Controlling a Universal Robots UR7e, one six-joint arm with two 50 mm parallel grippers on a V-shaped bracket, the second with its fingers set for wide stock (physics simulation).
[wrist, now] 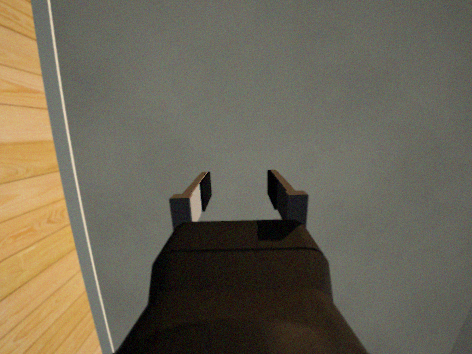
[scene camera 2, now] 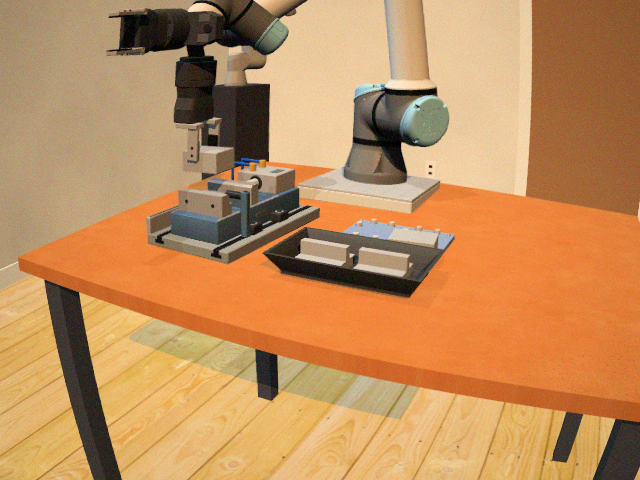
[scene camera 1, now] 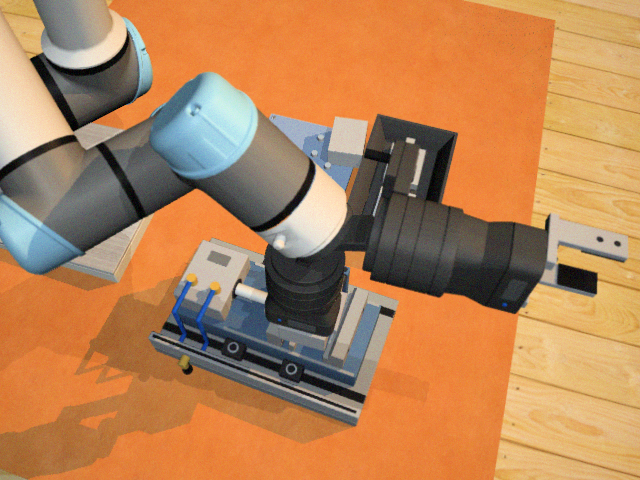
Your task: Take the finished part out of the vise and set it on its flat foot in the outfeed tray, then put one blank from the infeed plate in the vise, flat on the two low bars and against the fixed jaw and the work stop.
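Pixels of known places: hand at its tool point: (wrist: 239, 188) (scene camera 2: 120, 33) (scene camera 1: 589, 262); arm's base at its link origin: (scene camera 2: 375, 177).
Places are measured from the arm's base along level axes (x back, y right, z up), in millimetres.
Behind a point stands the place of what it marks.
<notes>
My gripper (scene camera 2: 203, 148) points down and is shut on a grey rectangular blank (scene camera 2: 216, 159) {x -516, y 1, z 126 mm} (scene camera 1: 306, 338) {x -511, y 79, z 127 mm}, held level above the vise. A gap shows between the blank and the fixed jaw (scene camera 2: 204, 202) {x -546, y 2, z 57 mm} (scene camera 1: 349, 328) {x -542, y 22, z 72 mm} in scene camera 2. The moving jaw (scene camera 2: 238, 189) {x -461, y 2, z 62 mm} is on the rod side. The dark work stop (scene camera 2: 245, 214) {x -505, y -55, z 37 mm} stands at the vise's side. The low bars are mostly hidden under the gripper. The second, wide-set gripper (wrist: 240, 190) {x -732, y -10, z 359 mm} (scene camera 1: 584, 264) {x -732, y -10, z 359 mm} (scene camera 2: 124, 33) points sideways, open and empty. Two stepped finished parts (scene camera 2: 324, 251) {x -510, y -220, z 11 mm} (scene camera 2: 382, 260) {x -491, y -309, z 12 mm} sit upright in the black outfeed tray (scene camera 2: 341, 274) {x -554, y -281, z 4 mm}.
The blue infeed plate (scene camera 2: 373, 227) {x -288, y -171, z -16 mm} (scene camera 1: 294, 130) {x -282, y -297, z -17 mm} carries one blank (scene camera 2: 413, 237) {x -388, y -306, z 20 mm} (scene camera 1: 348, 137) {x -383, y -300, z 19 mm} and several pegs, next to the outfeed tray. A grey actuator box (scene camera 1: 214, 273) {x -348, y 37, z 71 mm} (scene camera 2: 268, 179) {x -375, y 7, z 63 mm} with blue hoses stands at the vise's rod end. The arm's base plate (scene camera 2: 361, 193) {x -160, y -62, z 4 mm} is behind.
</notes>
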